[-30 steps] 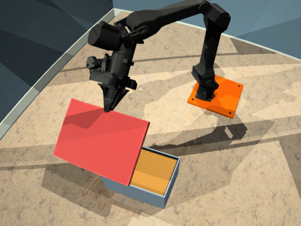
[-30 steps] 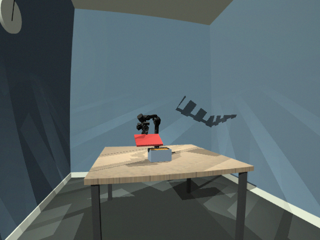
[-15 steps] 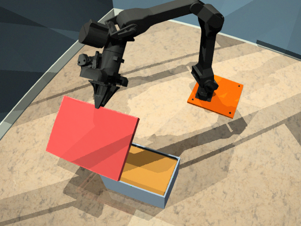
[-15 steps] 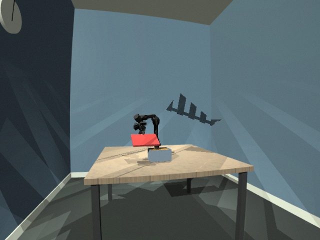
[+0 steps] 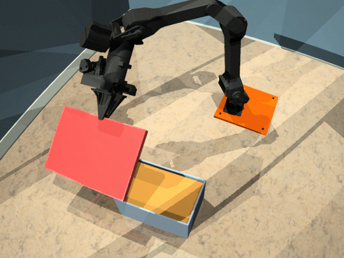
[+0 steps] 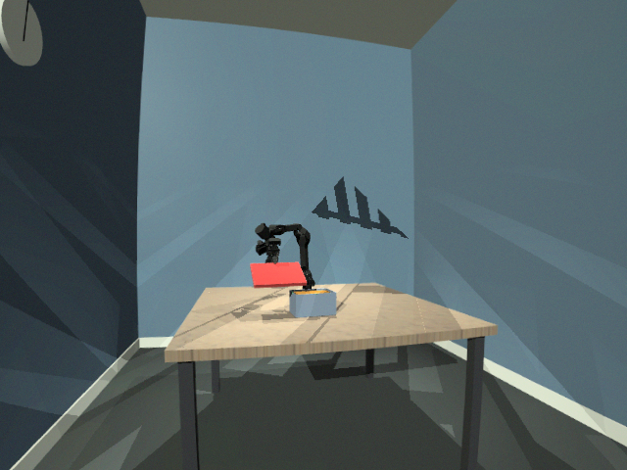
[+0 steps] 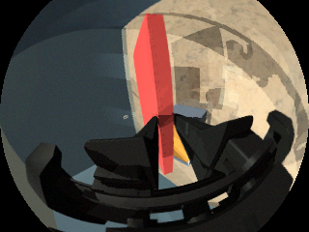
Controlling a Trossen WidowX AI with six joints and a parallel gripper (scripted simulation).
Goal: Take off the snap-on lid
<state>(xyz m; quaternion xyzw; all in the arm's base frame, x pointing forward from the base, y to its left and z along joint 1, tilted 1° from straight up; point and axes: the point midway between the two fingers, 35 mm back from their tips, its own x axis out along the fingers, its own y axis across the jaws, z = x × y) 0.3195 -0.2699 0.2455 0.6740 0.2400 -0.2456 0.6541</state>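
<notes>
The red lid is 70 mm ahead of my gripper tip and 30 mm below it. The rest, counted from my gripper tip: storage box: 70 mm ahead, 170 mm to the left, 180 mm below.
</notes>
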